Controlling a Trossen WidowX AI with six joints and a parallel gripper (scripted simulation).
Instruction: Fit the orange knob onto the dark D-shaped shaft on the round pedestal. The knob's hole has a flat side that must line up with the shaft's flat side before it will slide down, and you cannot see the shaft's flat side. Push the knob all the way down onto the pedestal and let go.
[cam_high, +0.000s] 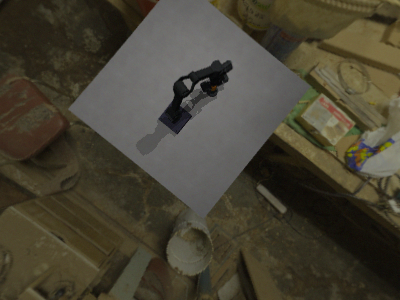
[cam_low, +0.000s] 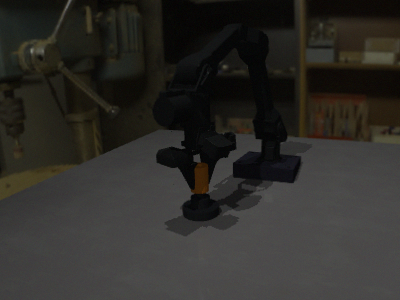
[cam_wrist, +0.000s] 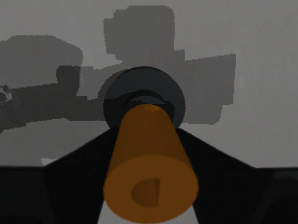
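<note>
The orange knob is 20 mm above my gripper tip. Also, from my gripper tip: dark round pedestal 40 mm below.
</note>
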